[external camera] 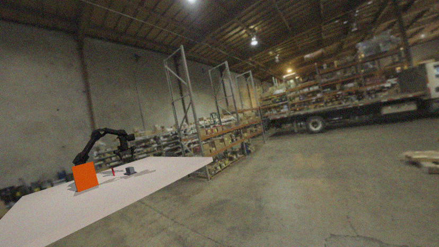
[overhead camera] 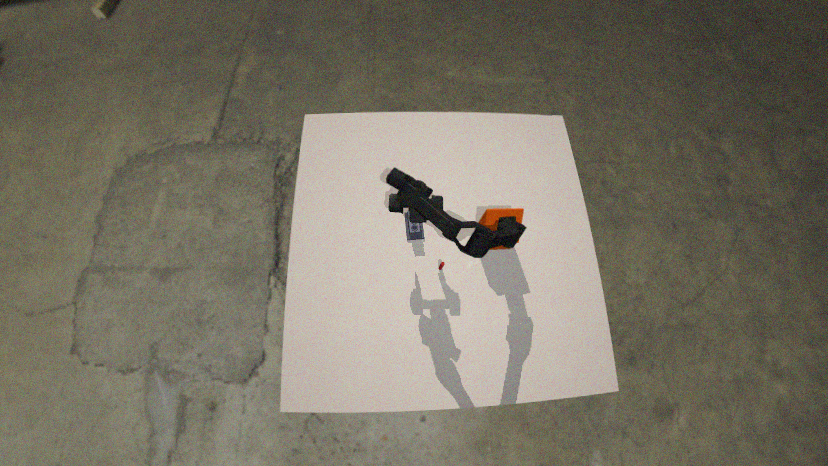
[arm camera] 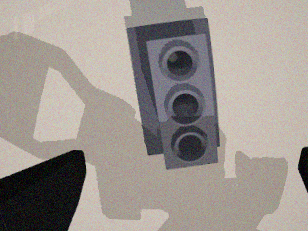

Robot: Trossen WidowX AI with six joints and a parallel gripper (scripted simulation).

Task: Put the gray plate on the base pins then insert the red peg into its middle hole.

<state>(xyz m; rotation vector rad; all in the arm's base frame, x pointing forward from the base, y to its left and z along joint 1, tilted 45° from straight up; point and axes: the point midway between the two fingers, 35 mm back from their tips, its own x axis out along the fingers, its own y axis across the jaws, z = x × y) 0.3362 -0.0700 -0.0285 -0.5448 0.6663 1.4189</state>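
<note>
The red peg lies 180 mm to the left of my gripper tip, 100 mm below it and 90 mm behind it. Also, from my gripper tip: gray plate (100 mm below).
</note>
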